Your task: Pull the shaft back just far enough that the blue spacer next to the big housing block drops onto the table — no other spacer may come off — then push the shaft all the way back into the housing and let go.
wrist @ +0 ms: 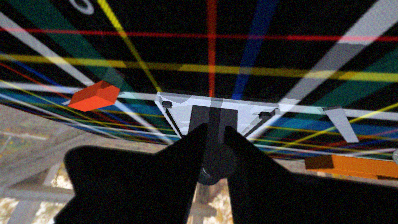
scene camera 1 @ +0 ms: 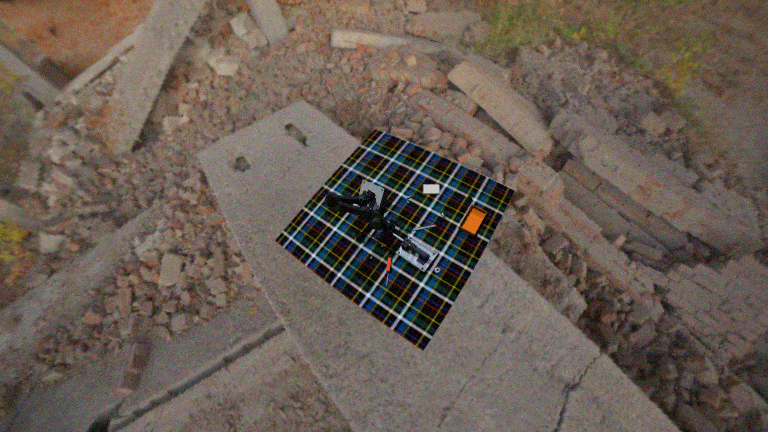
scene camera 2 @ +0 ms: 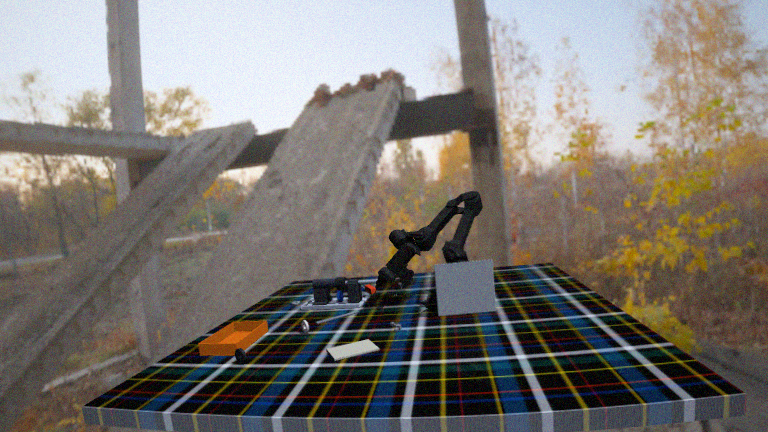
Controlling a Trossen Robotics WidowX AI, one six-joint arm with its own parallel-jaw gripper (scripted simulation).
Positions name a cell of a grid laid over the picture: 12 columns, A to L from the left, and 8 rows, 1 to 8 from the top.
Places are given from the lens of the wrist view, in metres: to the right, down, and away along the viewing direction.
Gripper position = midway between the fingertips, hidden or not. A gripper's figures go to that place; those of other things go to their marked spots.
my gripper (wrist: G5): 0.01, 0.01, 0.11
orange-handled tool (wrist: D4): -0.11, -0.02, 0.17
baseplate (wrist: F5): -0.02, 0.00, 0.22
